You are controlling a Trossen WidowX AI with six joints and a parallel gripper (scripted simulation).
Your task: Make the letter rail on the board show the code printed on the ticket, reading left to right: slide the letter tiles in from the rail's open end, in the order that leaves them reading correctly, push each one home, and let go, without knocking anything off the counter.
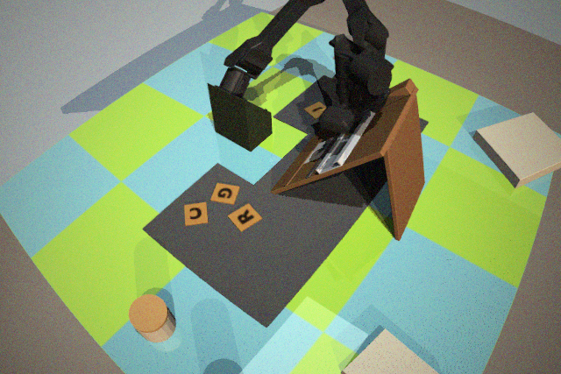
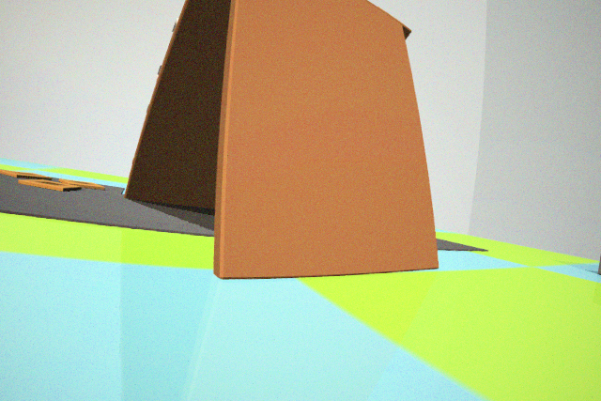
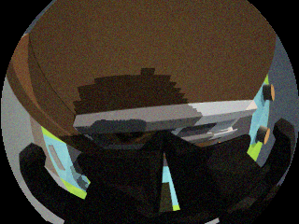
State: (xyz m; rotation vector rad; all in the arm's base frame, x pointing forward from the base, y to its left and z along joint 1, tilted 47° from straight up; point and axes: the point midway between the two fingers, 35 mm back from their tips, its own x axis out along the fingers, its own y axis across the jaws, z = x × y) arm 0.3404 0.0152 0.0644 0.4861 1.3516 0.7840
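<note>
Right now my gripper tip is 7 cm past the white ticket, 2 cm to the left of it and 8 cm above it. From my gripper tip the other things lie so: dark mat 14 cm behind, 4 cm to the right, 17 cm below; grey slab 31 cm behind, 49 cm to the left, 17 cm below.
</note>
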